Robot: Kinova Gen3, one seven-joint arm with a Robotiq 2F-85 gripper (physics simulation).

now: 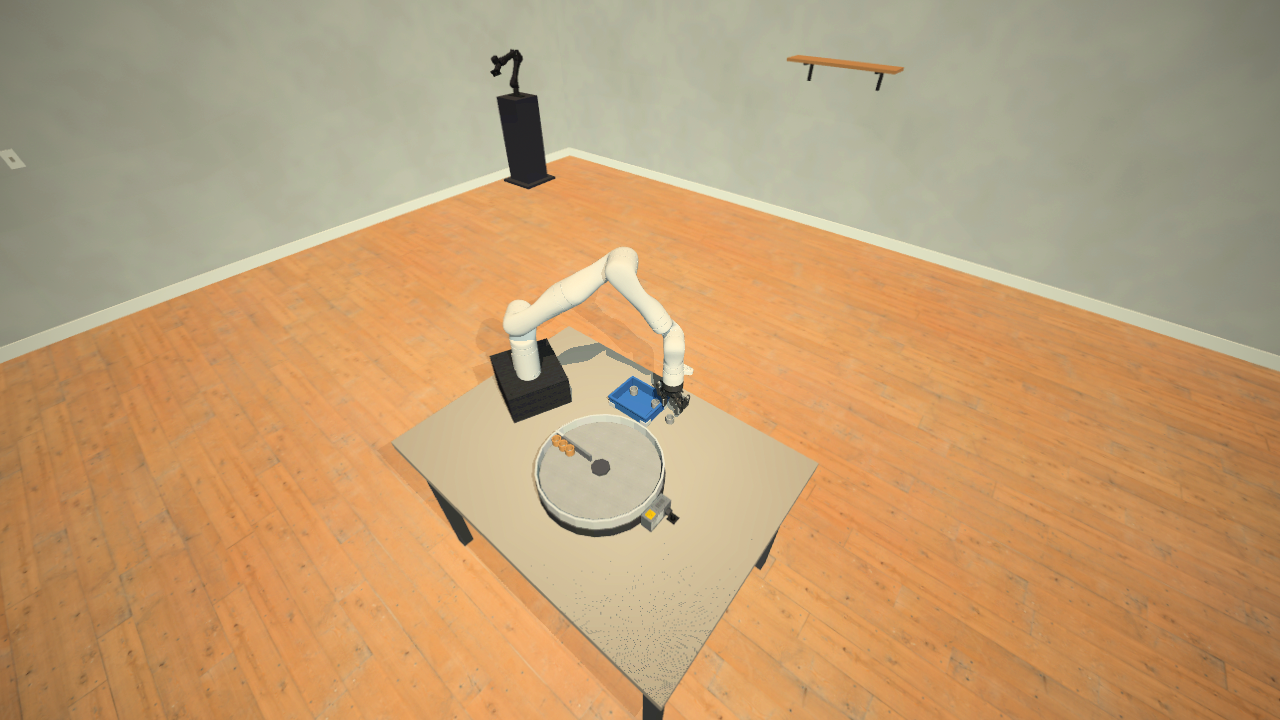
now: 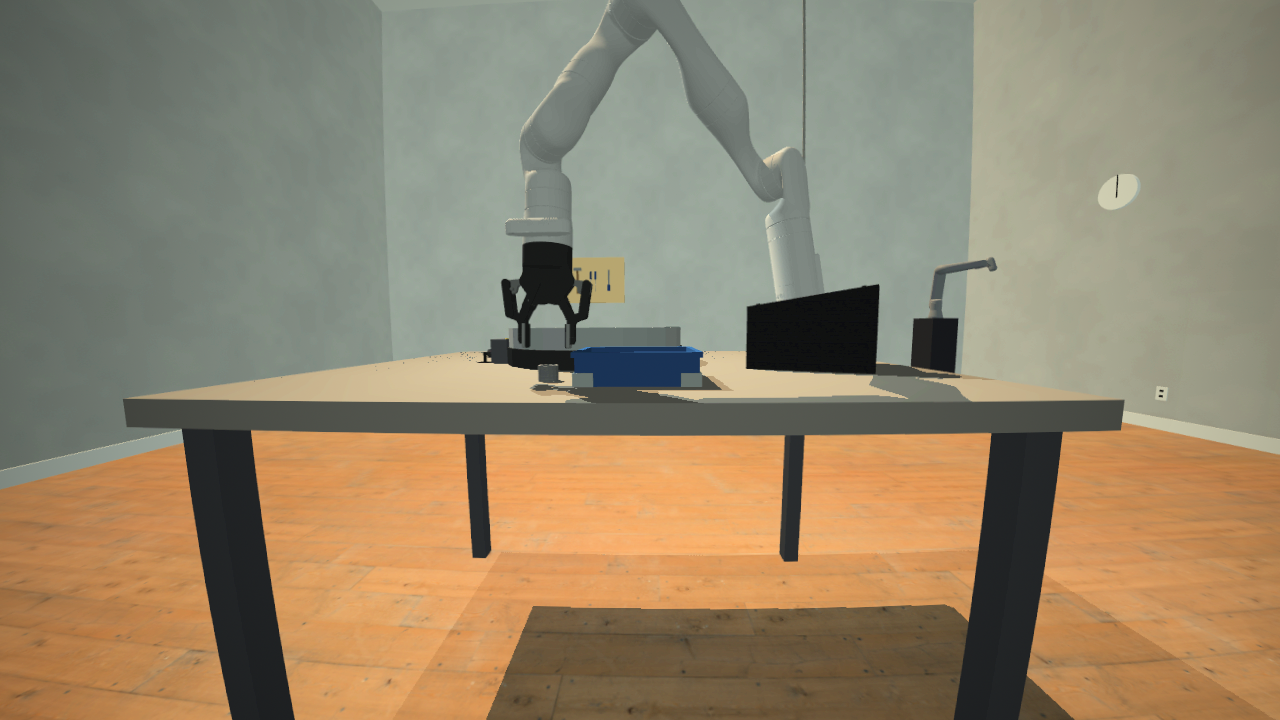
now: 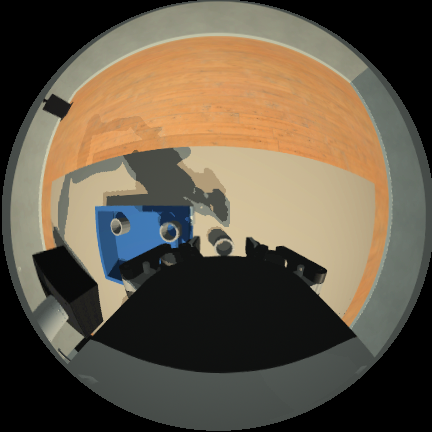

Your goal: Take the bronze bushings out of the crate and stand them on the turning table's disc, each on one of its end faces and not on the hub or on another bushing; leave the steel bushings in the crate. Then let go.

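Frame: origin at the arm's base, x ahead, y left, z up, level; millimetres.
Seen in the pictures: gripper, fingertip midpoint: (image 1: 672, 408) (image 2: 547, 348) (image 3: 222, 243); arm's base, link origin: (image 1: 528, 371) (image 2: 798, 301).
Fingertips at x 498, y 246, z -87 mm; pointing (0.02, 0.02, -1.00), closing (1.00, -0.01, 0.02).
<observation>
Pixels of each thing's top centre, then the offset from my fingertips to it. "*": a spot on its surface instead.
- turning table's disc, top centre: (image 1: 600, 466) dx -35, dy -363, dz +7 mm
- hub, top centre: (image 1: 600, 466) dx -35, dy -363, dz +7 mm
- blue crate, top centre: (image 2: 637, 349) (image 3: 132, 251) (image 1: 638, 396) dx -141, dy -23, dz -4 mm
- third steel bushing, top centre: (image 3: 223, 248) (image 2: 548, 365) (image 1: 670, 416) dx +3, dy -16, dz -28 mm
- turning table's raised rim, surface spot: (image 1: 664, 465) * dx +138, dy -243, dz +31 mm
- grey control box, top centre: (image 2: 506, 338) (image 1: 656, 507) dx +198, dy -368, dz +4 mm
Bronze bushings (image 1: 563, 445) sit close together on the turning table's disc (image 1: 626, 488), beside the dark bar and away from the hub (image 1: 599, 467); how each stands is too small to tell. The blue crate (image 1: 617, 399) (image 2: 635, 368) (image 3: 142, 250) holds two steel bushings, one (image 1: 633, 390) (image 3: 114, 226) farther from the gripper and one (image 1: 655, 403) (image 3: 164, 232) nearer. A third steel bushing (image 1: 669, 419) (image 2: 547, 373) (image 3: 224, 247) stands on the table outside the crate. My gripper (image 1: 677, 407) (image 2: 547, 336) (image 3: 222, 243) is open and empty, pointing down a little above that third bushing.
The turning table's raised rim (image 1: 664, 465) stands near the crate. A grey control box (image 1: 656, 514) (image 2: 498, 350) with a yellow button sits at its side. The arm's black base block (image 1: 537, 398) (image 2: 810, 331) (image 3: 70, 287) stands on the table beyond the crate.
</observation>
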